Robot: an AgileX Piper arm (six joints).
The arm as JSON. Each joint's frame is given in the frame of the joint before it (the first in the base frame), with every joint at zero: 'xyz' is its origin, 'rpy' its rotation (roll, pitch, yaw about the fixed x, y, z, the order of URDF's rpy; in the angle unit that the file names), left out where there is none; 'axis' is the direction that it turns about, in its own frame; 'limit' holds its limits. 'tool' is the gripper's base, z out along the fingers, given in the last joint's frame.
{
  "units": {
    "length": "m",
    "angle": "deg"
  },
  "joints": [
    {
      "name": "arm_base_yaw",
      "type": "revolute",
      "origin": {
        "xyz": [
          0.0,
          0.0,
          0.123
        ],
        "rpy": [
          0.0,
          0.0,
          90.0
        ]
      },
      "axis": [
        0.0,
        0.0,
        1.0
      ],
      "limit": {
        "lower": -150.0,
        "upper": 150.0
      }
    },
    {
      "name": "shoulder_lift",
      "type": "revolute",
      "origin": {
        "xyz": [
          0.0,
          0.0,
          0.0
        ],
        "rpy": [
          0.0,
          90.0,
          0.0
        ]
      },
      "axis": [
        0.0,
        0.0,
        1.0
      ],
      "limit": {
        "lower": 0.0,
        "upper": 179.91
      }
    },
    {
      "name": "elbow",
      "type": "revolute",
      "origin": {
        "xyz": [
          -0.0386,
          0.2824,
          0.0
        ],
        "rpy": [
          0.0,
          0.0,
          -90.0
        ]
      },
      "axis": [
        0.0,
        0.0,
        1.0
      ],
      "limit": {
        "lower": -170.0,
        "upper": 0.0
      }
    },
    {
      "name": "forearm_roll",
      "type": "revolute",
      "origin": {
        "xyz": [
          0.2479,
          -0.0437,
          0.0
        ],
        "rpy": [
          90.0,
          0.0,
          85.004
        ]
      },
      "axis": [
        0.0,
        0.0,
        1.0
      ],
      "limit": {
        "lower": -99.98,
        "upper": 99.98
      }
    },
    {
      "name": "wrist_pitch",
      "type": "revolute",
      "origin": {
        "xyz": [
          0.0,
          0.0,
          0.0
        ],
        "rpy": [
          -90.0,
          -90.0,
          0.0
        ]
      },
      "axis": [
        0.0,
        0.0,
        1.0
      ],
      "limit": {
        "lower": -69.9,
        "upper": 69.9
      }
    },
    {
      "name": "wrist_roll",
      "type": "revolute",
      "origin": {
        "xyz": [
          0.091,
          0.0,
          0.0
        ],
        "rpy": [
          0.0,
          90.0,
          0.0
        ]
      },
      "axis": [
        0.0,
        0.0,
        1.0
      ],
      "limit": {
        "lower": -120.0,
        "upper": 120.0
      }
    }
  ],
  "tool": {
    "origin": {
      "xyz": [
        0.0,
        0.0,
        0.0
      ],
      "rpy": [
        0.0,
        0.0,
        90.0
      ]
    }
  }
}
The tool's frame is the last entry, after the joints.
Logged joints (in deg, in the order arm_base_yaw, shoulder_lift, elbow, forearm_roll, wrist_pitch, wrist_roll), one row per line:
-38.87 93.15 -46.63 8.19 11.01 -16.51
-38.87 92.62 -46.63 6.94 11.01 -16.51
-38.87 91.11 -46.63 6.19 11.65 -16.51
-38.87 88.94 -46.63 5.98 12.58 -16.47
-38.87 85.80 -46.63 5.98 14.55 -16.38
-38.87 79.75 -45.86 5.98 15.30 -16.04
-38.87 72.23 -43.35 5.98 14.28 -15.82
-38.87 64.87 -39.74 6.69 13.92 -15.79
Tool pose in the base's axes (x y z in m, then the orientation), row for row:
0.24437 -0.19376 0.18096 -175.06 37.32 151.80
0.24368 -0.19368 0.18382 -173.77 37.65 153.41
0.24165 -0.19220 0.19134 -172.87 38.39 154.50
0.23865 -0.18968 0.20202 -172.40 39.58 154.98
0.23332 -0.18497 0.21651 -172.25 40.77 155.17
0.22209 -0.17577 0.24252 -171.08 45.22 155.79
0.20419 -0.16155 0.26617 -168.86 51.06 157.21
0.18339 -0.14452 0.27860 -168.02 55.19 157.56
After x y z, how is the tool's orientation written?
As angles about the fixed x, y, z axes (roll, pitch, yaw), in degrees.
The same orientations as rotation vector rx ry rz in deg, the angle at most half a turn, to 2 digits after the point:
37.10 139.11 -17.87
35.62 139.16 -18.87
34.55 138.65 -19.66
33.99 137.55 -20.22
33.65 136.40 -20.51
32.83 132.01 -22.24
31.62 126.22 -24.69
31.24 122.03 -25.74

